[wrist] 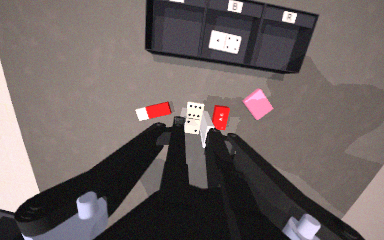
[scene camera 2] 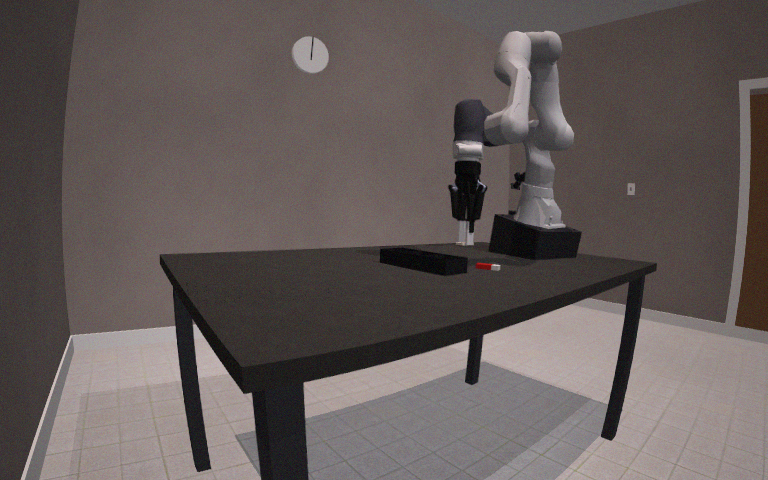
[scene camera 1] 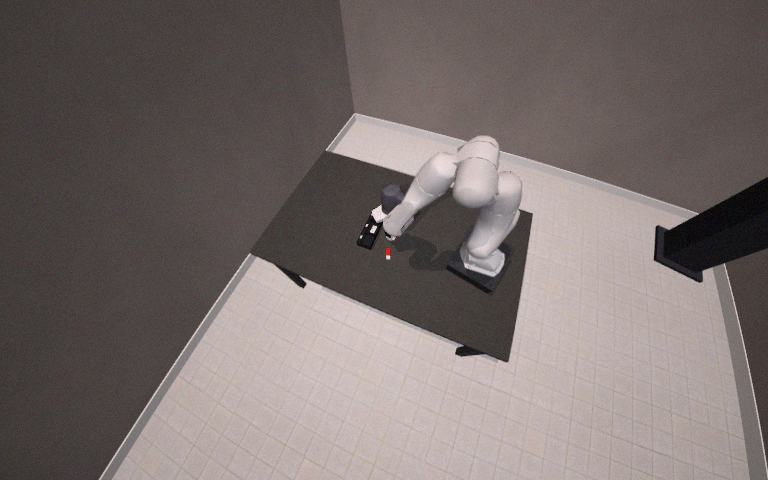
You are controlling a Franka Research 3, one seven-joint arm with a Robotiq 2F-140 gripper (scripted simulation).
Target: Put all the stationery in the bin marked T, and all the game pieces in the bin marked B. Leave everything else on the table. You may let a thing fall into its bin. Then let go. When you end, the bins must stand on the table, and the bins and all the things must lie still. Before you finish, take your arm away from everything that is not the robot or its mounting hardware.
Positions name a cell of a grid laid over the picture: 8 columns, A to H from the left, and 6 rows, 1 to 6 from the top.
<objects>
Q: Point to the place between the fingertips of my gripper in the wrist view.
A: E3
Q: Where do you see a black bin row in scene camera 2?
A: E4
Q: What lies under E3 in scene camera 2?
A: My gripper.
</objects>
